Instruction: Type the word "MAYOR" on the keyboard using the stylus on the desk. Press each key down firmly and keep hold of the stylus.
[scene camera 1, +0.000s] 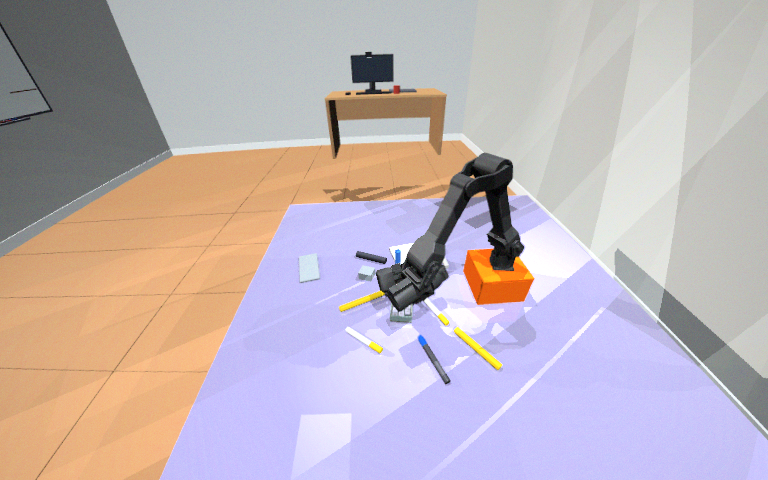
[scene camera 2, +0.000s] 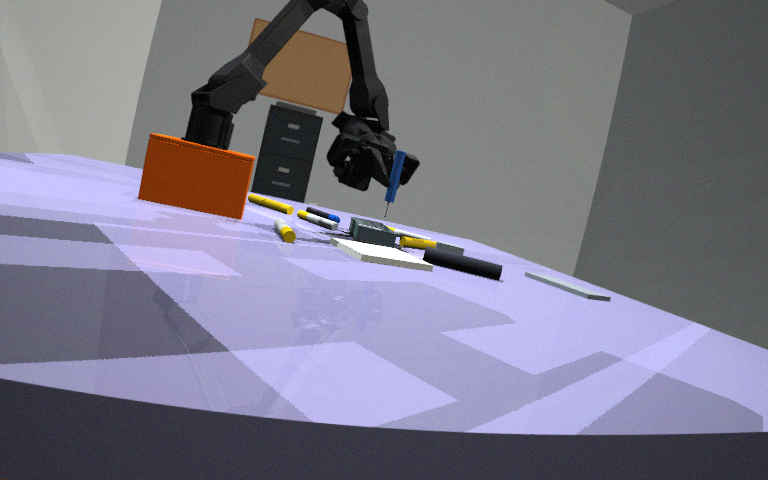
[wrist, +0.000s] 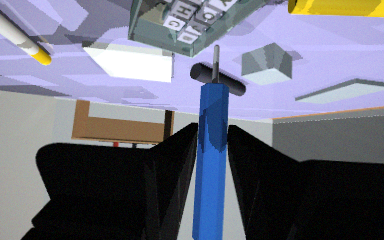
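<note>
A white pad (scene camera 2: 365, 252), (wrist: 117, 60) is visible. A black cylinder (scene camera 2: 435, 256) and a small grey block (wrist: 268, 64) are visible too, as is the gripper (scene camera 2: 392, 186), (wrist: 212, 130).
</note>
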